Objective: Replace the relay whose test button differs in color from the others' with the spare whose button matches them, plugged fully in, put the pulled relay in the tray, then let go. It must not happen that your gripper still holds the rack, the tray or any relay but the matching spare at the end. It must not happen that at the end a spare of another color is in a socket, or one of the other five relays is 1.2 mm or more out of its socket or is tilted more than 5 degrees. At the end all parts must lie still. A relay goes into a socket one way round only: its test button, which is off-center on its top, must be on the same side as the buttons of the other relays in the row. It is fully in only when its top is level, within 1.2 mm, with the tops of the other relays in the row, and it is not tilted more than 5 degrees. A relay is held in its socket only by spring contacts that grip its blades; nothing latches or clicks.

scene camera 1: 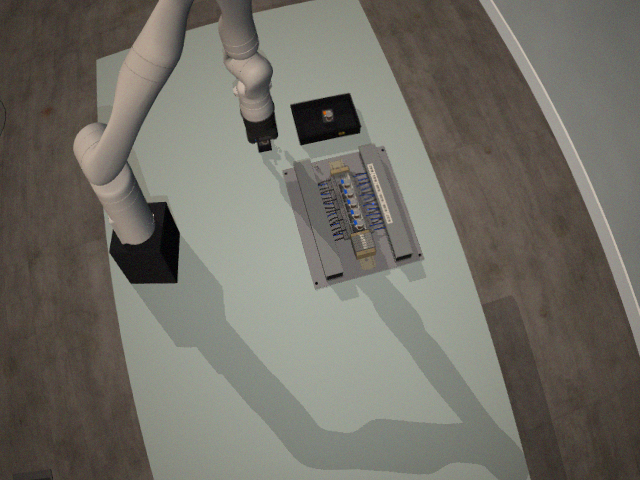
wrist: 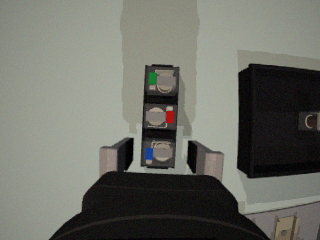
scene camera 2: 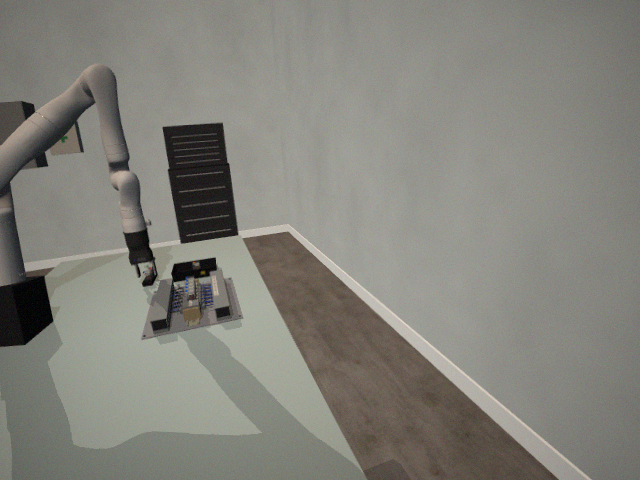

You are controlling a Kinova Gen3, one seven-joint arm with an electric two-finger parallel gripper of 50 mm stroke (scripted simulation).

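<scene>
My gripper (scene camera 2: 147, 275). Gripper in the wrist view too (wrist: 160, 150).
</scene>
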